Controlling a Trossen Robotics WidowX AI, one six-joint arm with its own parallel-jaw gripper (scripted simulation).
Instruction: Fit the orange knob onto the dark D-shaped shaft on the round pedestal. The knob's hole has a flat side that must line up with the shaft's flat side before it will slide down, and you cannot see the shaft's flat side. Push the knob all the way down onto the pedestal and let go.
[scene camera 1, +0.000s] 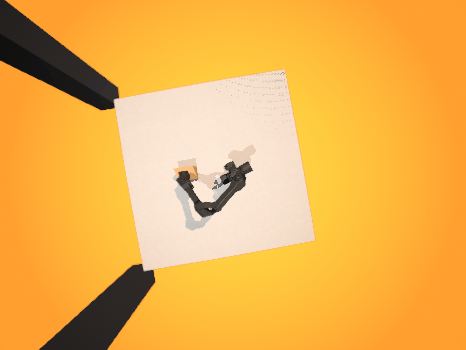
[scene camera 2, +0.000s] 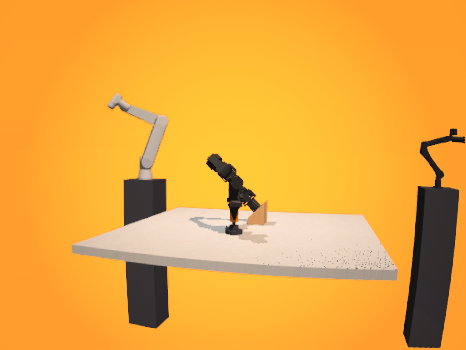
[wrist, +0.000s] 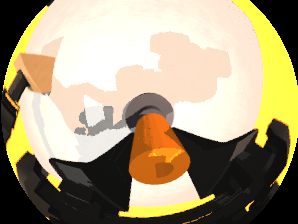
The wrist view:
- my gripper: 153, 133
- orange knob: 158, 157, held by my gripper
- round dark pedestal: 148, 103
